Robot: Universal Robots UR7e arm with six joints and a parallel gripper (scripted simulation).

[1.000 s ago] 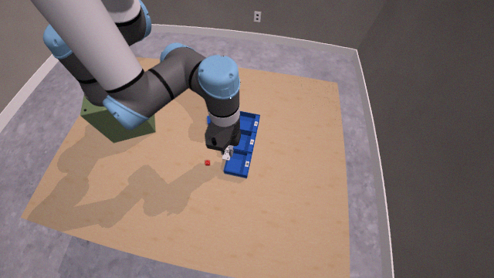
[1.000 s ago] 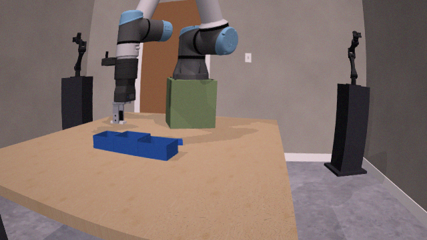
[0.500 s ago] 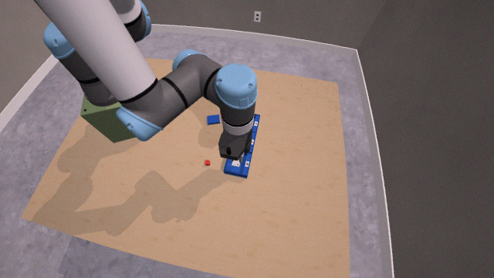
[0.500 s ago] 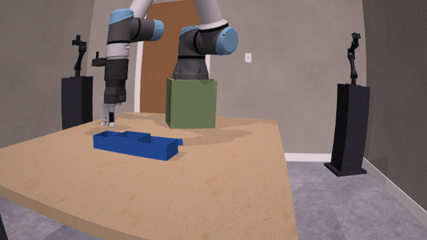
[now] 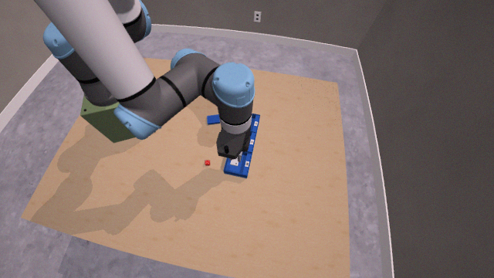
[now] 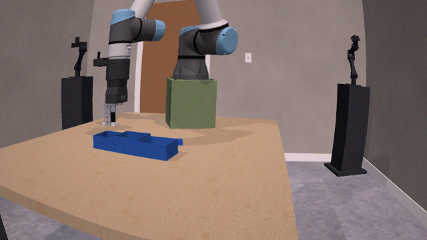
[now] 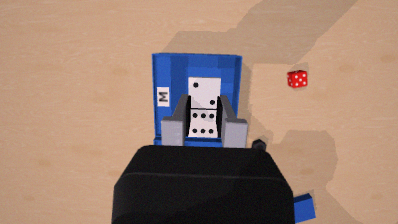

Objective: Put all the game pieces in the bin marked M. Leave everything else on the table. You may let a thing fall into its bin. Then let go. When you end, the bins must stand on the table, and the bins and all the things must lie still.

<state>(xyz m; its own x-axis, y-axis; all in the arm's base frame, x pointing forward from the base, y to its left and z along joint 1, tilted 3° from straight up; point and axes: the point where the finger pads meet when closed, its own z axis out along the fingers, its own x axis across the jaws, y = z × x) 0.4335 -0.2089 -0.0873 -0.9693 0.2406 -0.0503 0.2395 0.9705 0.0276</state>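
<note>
The red die is 10 cm behind my hand, 1 cm to the left of it and 8 cm below it. Round my hand: blue three-part bin 3 cm ahead, 8 cm to the left, 6 cm below; then flat blue tile 9 cm behind, 19 cm to the left, 8 cm below; then white domino 1 cm below.
</note>
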